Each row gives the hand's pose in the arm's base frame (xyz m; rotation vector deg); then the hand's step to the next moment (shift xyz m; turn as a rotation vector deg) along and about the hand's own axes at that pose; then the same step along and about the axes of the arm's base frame.
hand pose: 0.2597 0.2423 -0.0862 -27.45 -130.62 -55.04
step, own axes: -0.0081 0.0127 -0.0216 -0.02 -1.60 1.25
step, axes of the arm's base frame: 0.0214 -0.0081 0.0131 -1.33 -0.16 -1.52
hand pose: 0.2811 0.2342 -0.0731 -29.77 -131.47 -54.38
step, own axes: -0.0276 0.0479 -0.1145 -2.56 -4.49 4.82
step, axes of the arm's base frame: 0.0898 -0.0554 0.0709 -2.37 0.21 -6.66
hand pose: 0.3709 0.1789 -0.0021 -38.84 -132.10 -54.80
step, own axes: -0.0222 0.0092 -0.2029 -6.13 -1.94 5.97
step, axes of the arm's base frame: 0.0808 -0.1513 0.1110 1.48 1.81 -8.46
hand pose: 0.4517 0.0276 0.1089 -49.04 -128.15 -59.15
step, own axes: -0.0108 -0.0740 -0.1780 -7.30 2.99 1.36
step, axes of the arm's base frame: -0.0119 -0.1833 0.0596 6.73 0.25 -4.33
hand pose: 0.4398 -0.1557 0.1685 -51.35 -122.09 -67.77
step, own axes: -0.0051 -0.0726 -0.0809 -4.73 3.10 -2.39
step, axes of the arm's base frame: -0.0412 -0.1007 -0.0030 5.68 -2.23 -0.67
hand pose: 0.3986 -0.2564 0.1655 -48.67 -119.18 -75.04
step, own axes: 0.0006 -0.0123 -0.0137 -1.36 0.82 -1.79
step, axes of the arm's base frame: -0.0081 -0.0165 -0.0014 1.70 -1.68 0.19
